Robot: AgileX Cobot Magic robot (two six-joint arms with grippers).
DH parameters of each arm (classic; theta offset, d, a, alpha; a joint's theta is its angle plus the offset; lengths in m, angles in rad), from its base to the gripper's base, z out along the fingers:
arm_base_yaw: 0 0.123 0 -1.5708
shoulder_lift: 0.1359 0 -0.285 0
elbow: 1.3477 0 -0.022 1.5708
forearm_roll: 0 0.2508 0 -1.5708
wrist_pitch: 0 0 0.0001 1.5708
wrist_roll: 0 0.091 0 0
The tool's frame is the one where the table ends.
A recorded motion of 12 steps. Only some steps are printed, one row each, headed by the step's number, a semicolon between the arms.
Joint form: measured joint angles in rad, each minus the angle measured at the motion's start. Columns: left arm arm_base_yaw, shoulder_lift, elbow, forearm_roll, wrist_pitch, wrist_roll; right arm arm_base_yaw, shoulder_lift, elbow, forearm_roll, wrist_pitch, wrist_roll.
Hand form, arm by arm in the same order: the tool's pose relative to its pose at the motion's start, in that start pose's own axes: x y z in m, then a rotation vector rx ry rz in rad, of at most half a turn. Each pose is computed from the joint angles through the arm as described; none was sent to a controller.
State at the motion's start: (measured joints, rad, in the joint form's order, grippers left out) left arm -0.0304 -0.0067 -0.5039 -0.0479 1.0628 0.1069; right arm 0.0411 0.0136 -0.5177 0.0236 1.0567 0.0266
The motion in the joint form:
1: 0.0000 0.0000 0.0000 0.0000 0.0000 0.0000; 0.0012 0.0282 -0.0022 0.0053 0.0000 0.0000
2: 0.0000 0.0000 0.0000 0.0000 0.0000 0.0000; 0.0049 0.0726 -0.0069 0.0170 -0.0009 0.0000
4: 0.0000 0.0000 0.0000 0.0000 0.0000 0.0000; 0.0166 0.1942 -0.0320 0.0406 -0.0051 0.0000
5: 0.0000 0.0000 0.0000 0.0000 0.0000 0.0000; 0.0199 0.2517 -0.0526 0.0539 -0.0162 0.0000
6: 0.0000 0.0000 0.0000 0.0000 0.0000 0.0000; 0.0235 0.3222 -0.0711 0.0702 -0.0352 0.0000
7: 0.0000 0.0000 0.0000 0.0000 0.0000 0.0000; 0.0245 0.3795 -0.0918 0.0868 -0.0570 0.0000
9: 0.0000 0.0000 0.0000 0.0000 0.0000 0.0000; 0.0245 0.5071 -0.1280 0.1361 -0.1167 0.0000
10: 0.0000 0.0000 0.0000 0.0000 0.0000 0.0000; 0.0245 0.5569 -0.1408 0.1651 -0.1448 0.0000
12: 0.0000 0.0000 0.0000 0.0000 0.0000 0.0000; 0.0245 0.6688 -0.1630 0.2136 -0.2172 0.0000
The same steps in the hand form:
1: 0.0000 0.0000 0.0000 0.0000 0.0000 0.0000; -0.0025 0.0004 0.0035 -0.0047 0.0262 0.0026
2: 0.0000 0.0000 0.0000 0.0000 0.0000 0.0000; -0.0066 0.0014 0.0089 -0.0163 0.0654 0.0079
4: 0.0000 0.0000 0.0000 0.0000 0.0000 0.0000; -0.0198 0.0039 0.0224 -0.0417 0.1588 0.0176
5: 0.0000 0.0000 0.0000 0.0000 0.0000 0.0000; -0.0285 0.0054 0.0280 -0.0535 0.1851 0.0250
6: 0.0000 0.0000 0.0000 0.0000 0.0000 0.0000; -0.0377 0.0072 0.0372 -0.0667 0.2186 0.0353
7: 0.0000 0.0000 0.0000 0.0000 0.0000 0.0000; -0.0468 0.0088 0.0444 -0.0781 0.2338 0.0475
9: 0.0000 0.0000 0.0000 0.0000 0.0000 0.0000; -0.0644 0.0130 0.0648 -0.1072 0.2663 0.0880
10: 0.0000 0.0000 0.0000 0.0000 0.0000 0.0000; -0.0708 0.0151 0.0737 -0.1235 0.2756 0.1125
12: 0.0000 0.0000 0.0000 0.0000 0.0000 0.0000; -0.0827 0.0182 0.0967 -0.1427 0.2931 0.1602

